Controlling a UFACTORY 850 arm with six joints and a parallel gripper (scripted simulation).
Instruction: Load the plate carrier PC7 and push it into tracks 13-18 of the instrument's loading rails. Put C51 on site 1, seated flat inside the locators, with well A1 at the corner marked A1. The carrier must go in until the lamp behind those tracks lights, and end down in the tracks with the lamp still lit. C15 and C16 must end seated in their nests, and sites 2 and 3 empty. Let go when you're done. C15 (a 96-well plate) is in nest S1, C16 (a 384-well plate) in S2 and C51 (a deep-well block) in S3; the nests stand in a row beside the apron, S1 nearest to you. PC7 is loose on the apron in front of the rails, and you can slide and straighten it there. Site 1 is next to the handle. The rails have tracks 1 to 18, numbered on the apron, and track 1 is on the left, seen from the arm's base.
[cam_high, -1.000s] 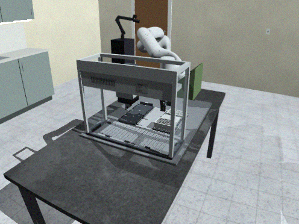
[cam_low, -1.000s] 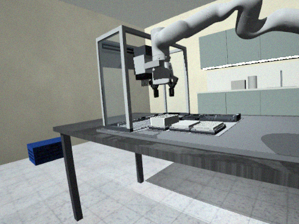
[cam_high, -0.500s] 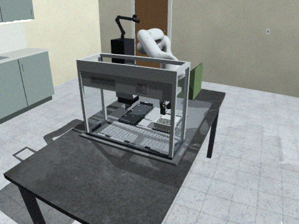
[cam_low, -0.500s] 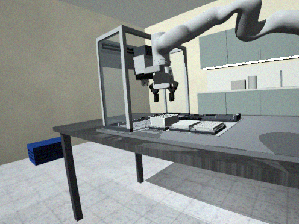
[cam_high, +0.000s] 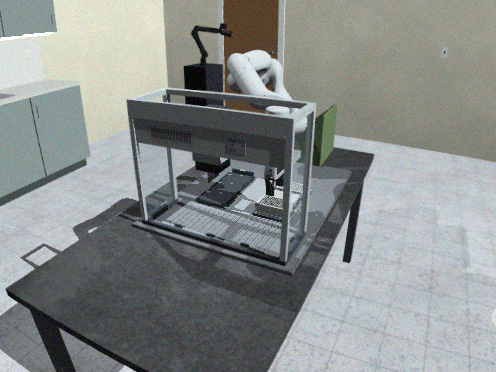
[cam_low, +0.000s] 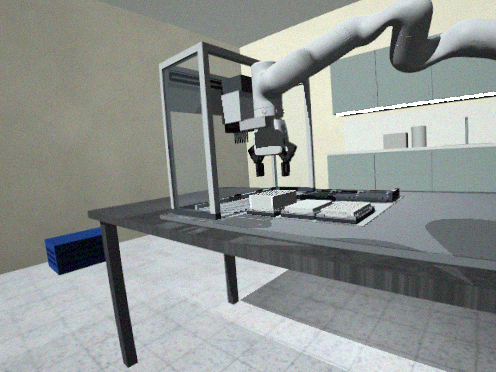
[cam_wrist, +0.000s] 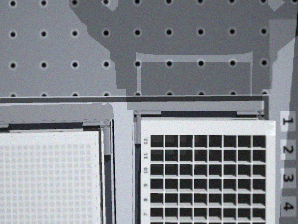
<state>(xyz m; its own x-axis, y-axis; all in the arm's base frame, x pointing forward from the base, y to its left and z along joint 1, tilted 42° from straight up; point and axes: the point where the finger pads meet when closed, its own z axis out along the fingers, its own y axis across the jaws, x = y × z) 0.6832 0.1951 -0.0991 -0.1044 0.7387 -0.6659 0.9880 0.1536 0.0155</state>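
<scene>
Right now my hand is 11 cm above the nest S3. Round my hand: 96-well plate C15: 22 cm behind, 3 cm to the right, 9 cm below; pipetting head: 24 cm ahead, 10 cm to the right, 24 cm above; dark plate carrier PC7: 8 cm behind, 28 cm to the right, 10 cm below.
</scene>
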